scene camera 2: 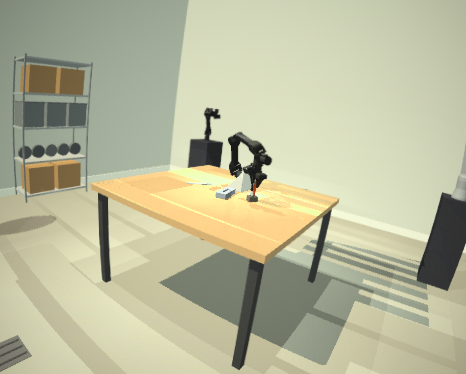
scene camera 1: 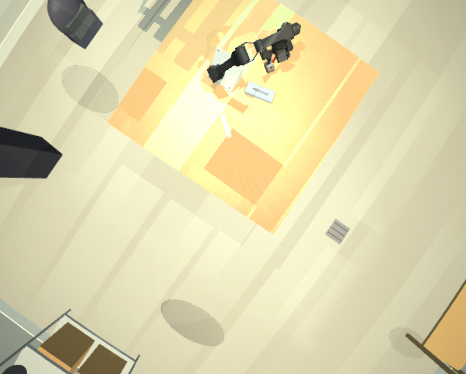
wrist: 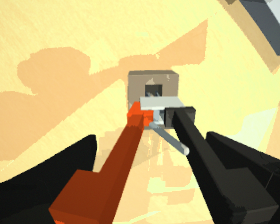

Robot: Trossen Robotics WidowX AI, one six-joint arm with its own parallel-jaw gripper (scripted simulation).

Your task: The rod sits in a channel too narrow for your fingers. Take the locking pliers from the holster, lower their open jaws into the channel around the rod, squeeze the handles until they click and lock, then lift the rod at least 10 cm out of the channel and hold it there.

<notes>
The gripper is open, with nothing in its grasp. Further things: a small grey holster.
</notes>
